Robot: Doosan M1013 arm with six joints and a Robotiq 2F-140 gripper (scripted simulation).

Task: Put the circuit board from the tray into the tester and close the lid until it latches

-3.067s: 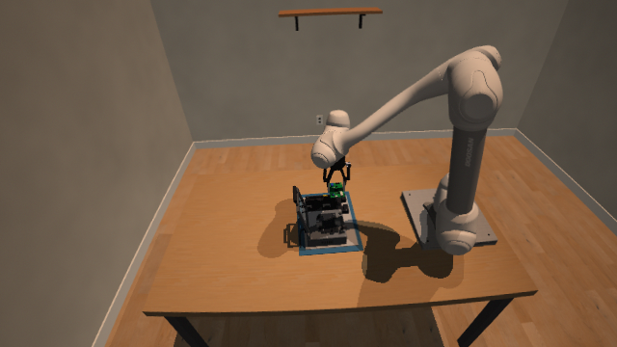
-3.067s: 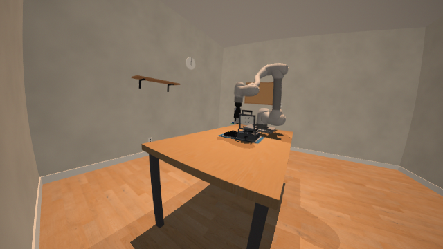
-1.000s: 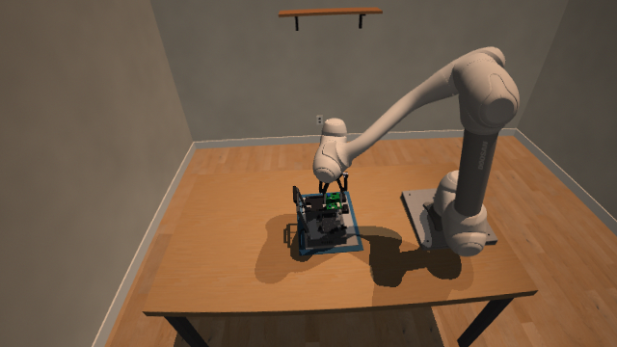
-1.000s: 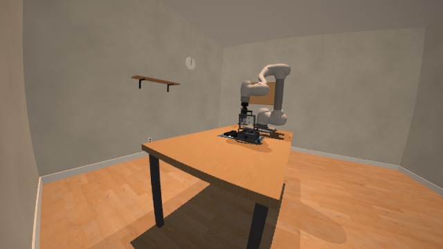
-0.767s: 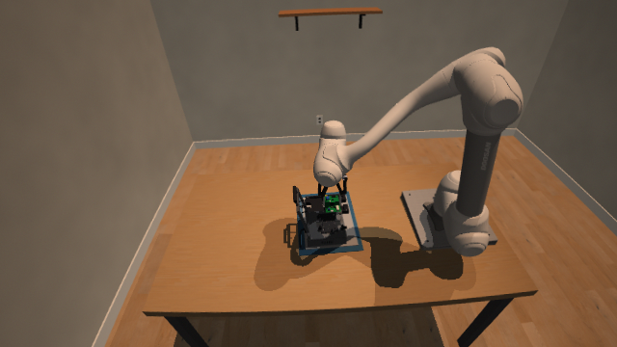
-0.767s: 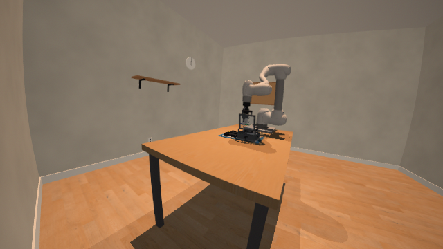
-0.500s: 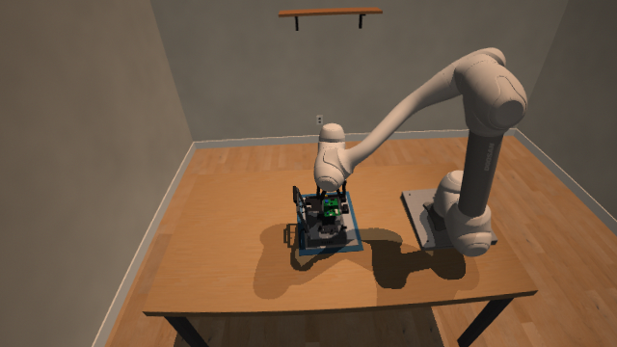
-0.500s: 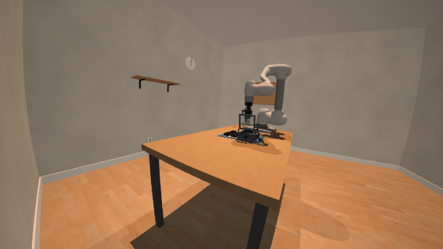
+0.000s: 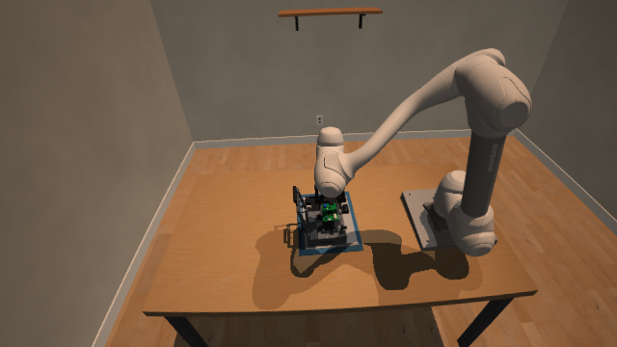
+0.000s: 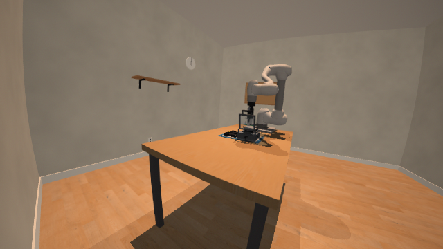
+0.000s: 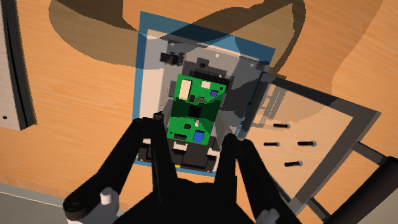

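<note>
The dark block is 70 mm to the left of my hand, 60 mm below it and 60 mm behind it. The rest, counted from my hand: tester lid 130 mm ahead, 30 mm above, 10 mm to the left; green circuit board 20 mm below.
</note>
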